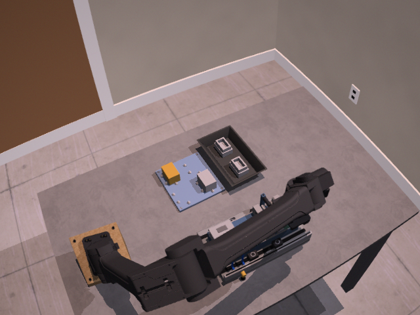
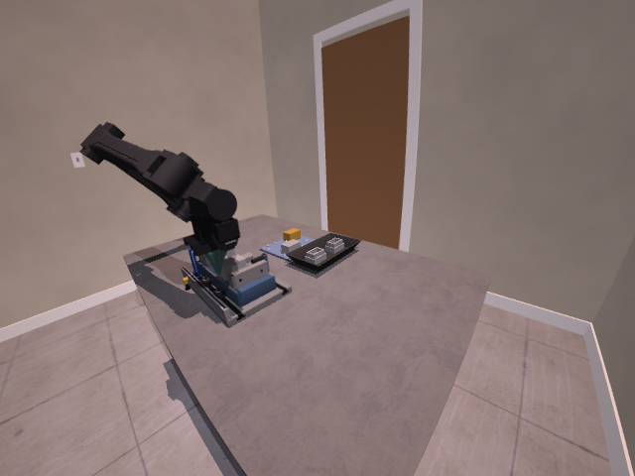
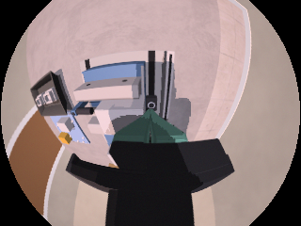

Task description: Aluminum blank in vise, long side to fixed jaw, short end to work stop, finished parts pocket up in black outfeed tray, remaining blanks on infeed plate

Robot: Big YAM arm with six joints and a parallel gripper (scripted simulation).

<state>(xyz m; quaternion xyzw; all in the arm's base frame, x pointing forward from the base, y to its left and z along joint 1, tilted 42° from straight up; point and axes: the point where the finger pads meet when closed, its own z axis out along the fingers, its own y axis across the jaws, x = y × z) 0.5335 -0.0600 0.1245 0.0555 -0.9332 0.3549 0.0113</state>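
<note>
Now: hand 7 cm past the gray rail, 7 cm above it and 4 cm to the left of it. Round my hand: yellow brass blank: 37 cm to the left, 24 cm behind, 8 cm below; blue vise: 8 cm behind, 6 cm to the left, 6 cm below.
</note>
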